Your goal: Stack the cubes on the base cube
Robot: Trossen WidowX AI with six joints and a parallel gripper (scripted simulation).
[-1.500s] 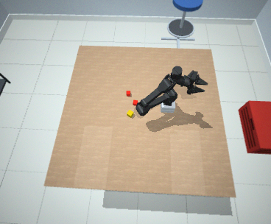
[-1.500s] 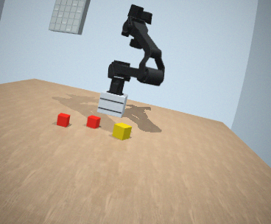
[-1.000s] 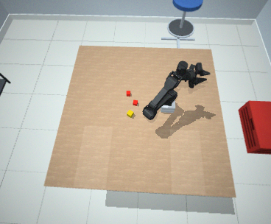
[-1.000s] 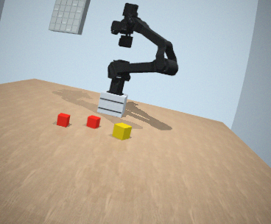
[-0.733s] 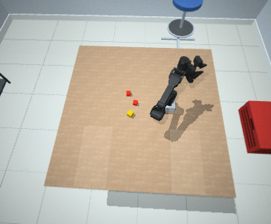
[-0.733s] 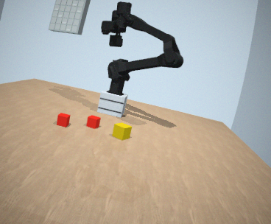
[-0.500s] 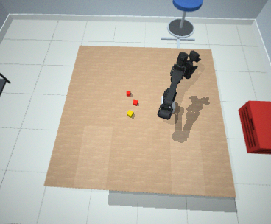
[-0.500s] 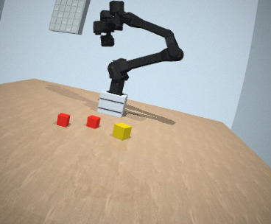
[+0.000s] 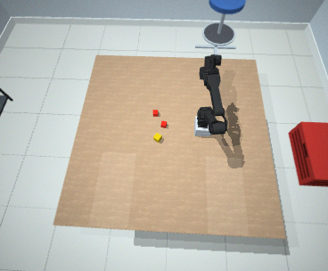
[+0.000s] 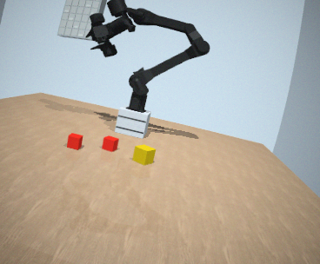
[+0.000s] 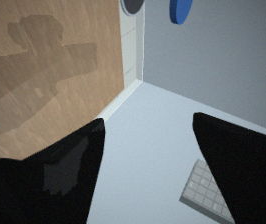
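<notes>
Right now my gripper tip is 380 mm to the right of the yellow cube, 320 mm short of it and 280 mm above it.
</notes>
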